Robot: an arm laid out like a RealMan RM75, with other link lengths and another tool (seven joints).
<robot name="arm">
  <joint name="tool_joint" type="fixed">
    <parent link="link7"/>
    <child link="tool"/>
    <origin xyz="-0.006 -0.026 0.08" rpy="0 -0.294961 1.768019"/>
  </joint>
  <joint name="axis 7" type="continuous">
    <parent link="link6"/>
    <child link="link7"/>
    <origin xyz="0 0 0.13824" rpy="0 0 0"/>
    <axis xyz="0 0 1"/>
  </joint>
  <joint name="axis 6" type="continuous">
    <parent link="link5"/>
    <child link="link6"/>
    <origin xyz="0 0 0" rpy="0 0 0"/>
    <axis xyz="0 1 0"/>
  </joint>
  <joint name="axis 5" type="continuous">
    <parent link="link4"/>
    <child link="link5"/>
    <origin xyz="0 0 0.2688" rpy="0 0 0"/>
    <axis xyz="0 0 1"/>
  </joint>
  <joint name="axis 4" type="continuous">
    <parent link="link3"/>
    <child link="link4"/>
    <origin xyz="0 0 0" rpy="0 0 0"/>
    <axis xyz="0 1 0"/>
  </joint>
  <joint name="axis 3" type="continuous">
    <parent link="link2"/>
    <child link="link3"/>
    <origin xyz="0 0 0.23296" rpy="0 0 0"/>
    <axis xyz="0 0 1"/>
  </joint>
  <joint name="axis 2" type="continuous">
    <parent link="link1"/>
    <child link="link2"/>
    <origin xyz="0 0 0" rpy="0 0 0"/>
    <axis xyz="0 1 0"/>
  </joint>
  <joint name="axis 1" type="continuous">
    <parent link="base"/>
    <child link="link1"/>
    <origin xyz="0 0 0.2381" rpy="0 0 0"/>
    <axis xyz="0 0 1"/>
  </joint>
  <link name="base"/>
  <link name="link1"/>
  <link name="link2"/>
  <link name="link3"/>
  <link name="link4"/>
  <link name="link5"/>
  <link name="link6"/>
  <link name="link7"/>
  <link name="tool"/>
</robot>
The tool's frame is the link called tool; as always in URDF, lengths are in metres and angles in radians. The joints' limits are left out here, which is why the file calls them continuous.
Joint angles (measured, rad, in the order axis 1, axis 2, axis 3, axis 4, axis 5, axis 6, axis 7), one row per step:
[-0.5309, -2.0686, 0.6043, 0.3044, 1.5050, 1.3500, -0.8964]
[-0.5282, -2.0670, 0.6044, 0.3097, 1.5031, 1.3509, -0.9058]
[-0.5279, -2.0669, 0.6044, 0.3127, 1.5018, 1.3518, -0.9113]
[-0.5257, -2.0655, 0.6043, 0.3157, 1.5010, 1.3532, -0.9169]
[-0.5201, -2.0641, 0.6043, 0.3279, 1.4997, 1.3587, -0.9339]
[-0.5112, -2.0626, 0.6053, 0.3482, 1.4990, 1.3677, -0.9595]
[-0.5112, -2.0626, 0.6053, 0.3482, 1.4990, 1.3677, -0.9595]
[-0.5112, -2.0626, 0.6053, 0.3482, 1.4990, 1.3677, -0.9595]
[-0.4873, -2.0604, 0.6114, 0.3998, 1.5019, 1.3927, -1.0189]
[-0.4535, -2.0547, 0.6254, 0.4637, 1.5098, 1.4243, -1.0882]
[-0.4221, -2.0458, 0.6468, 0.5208, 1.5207, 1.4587, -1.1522]
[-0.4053, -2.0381, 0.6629, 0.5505, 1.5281, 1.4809, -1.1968]
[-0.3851, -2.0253, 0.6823, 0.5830, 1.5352, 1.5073, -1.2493]
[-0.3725, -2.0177, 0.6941, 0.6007, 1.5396, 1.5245, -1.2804]
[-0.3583, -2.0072, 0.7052, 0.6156, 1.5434, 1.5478, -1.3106]
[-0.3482, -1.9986, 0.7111, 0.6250, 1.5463, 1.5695, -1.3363]
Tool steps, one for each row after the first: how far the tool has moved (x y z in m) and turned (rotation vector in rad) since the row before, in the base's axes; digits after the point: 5 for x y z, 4 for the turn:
[-0.00106, 0.00033, 0.00243, 0.0009, -0.0040, 0.0042]
[0.00022, 0.00042, 0.00105, 0.0002, -0.0035, 0.0010]
[-0.00086, -0.00005, 0.00160, 0.0004, -0.0024, 0.0024]
[-0.00092, 0.00001, 0.00414, 0.0005, -0.0076, 0.0031]
[-0.00101, -0.00025, 0.00603, -0.0003, -0.0098, 0.0026]
[0.00000, 0.00000, 0.00000, 0.0000, 0.0000, 0.0000]
[0.00000, 0.00000, 0.00000, 0.0000, 0.0000, 0.0000]
[-0.00169, -0.00248, 0.01278, -0.0069, -0.0178, 0.0004]
[-0.00317, -0.00558, 0.01432, -0.0167, -0.0093, -0.0017]
[-0.00146, -0.00711, 0.01069, -0.0295, -0.0013, -0.0084]
[-0.00020, -0.00479, 0.00461, -0.0283, -0.0038, -0.0036]
[-0.00110, -0.00603, 0.00612, -0.0345, -0.0027, -0.0015]
[-0.00075, -0.00435, 0.00283, -0.0233, -0.0025, -0.0001]
[-0.00125, -0.00578, 0.00333, -0.0256, -0.0035, -0.0016]
[-0.00064, -0.00492, 0.00268, -0.0218, -0.0071, -0.0009]

